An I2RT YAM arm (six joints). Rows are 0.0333 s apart.
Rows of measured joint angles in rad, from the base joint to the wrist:
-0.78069 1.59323 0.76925 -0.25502 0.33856 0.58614
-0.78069 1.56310 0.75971 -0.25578 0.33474 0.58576
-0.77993 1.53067 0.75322 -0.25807 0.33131 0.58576
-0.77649 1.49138 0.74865 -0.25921 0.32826 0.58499
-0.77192 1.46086 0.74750 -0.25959 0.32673 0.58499
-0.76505 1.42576 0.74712 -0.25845 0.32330 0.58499
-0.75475 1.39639 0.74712 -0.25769 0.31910 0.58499
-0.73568 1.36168 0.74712 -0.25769 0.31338 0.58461
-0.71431 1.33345 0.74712 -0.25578 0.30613 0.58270
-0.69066 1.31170 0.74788 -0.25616 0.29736 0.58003
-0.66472 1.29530 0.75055 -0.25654 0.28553 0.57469
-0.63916 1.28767 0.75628 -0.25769 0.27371 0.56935
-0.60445 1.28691 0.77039 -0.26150 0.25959 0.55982
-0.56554 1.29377 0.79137 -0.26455 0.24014 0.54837
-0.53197 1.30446 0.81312 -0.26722 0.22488 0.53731
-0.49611 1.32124 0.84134 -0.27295 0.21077 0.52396
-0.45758 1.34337 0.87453 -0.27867 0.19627 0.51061
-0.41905 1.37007 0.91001 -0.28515 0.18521 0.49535
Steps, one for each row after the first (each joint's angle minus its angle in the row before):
0.00000 -0.03013 -0.00954 -0.00076 -0.00382 -0.00038
0.00076 -0.03243 -0.00649 -0.00229 -0.00343 0.00000
0.00344 -0.03929 -0.00457 -0.00114 -0.00305 -0.00077
0.00457 -0.03052 -0.00115 -0.00038 -0.00153 0.00000
0.00687 -0.03510 -0.00038 0.00114 -0.00343 0.00000
0.01030 -0.02937 0.00000 0.00076 -0.00420 0.00000
0.01907 -0.03471 0.00000 0.00000 -0.00572 -0.00038
0.02137 -0.02823 0.00000 0.00191 -0.00725 -0.00191
0.02365 -0.02175 0.00076 -0.00038 -0.00877 -0.00267
0.02594 -0.01640 0.00267 -0.00038 -0.01183 -0.00534
0.02556 -0.00763 0.00573 -0.00115 -0.01182 -0.00534
0.03471 -0.00076 0.01411 -0.00381 -0.01412 -0.00953
0.03891 0.00686 0.02098 -0.00305 -0.01945 -0.01145
0.03357 0.01069 0.02175 -0.00267 -0.01526 -0.01106
0.03586 0.01678 0.02822 -0.00573 -0.01411 -0.01335
0.03853 0.02213 0.03319 -0.00572 -0.01450 -0.01335
0.03853 0.02670 0.03548 -0.00648 -0.01106 -0.01526

